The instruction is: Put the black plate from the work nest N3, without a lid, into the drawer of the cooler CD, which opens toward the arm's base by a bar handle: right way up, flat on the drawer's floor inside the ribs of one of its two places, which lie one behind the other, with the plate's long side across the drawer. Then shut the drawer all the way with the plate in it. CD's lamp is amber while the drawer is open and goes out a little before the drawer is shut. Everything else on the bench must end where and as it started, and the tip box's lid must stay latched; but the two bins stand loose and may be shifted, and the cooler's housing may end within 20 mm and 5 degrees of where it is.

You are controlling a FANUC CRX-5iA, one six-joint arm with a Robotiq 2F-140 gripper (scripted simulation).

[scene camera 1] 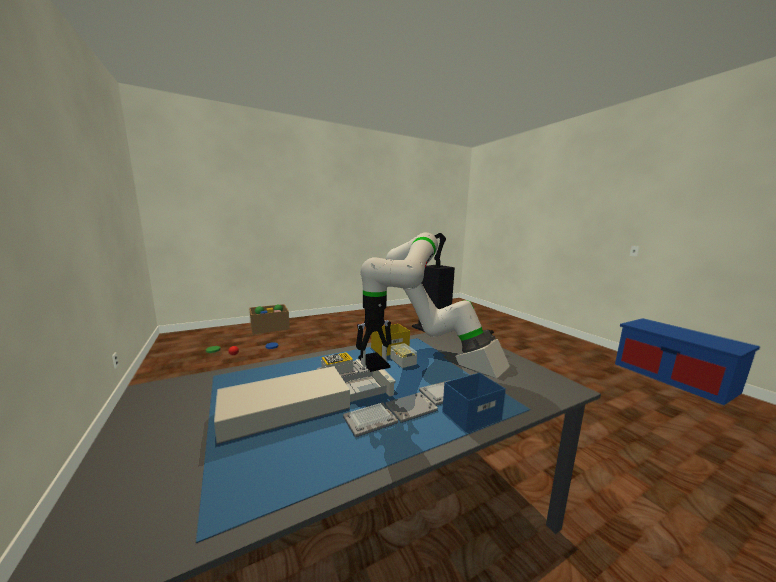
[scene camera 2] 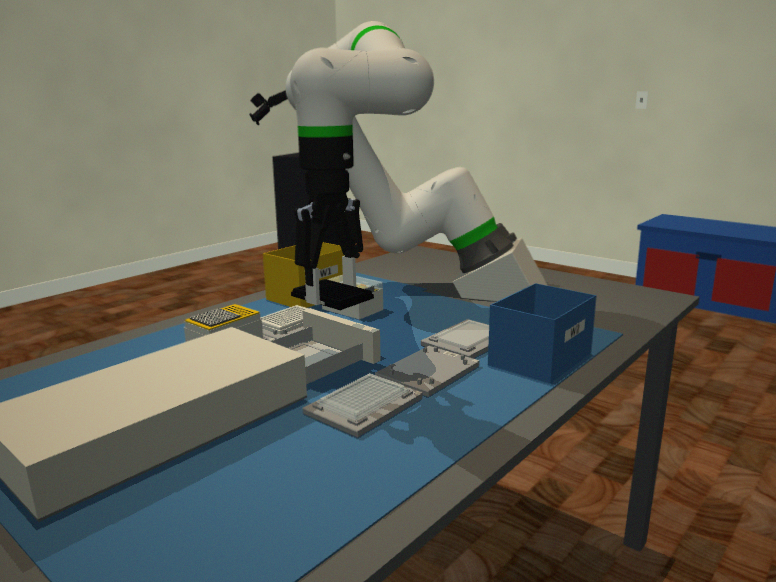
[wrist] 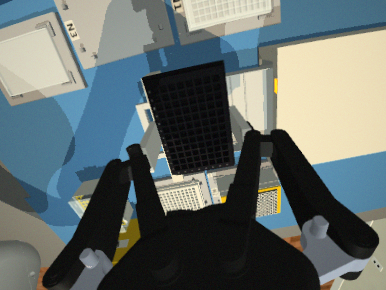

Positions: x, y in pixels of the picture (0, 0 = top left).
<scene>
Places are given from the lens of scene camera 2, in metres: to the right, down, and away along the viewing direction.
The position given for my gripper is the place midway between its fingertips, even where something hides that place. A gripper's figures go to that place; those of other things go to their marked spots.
my gripper (scene camera 2: 332, 297): -0.10, 0.01, 1.15
black plate (scene camera 2: 336, 295): -0.09, 0.01, 1.11
</scene>
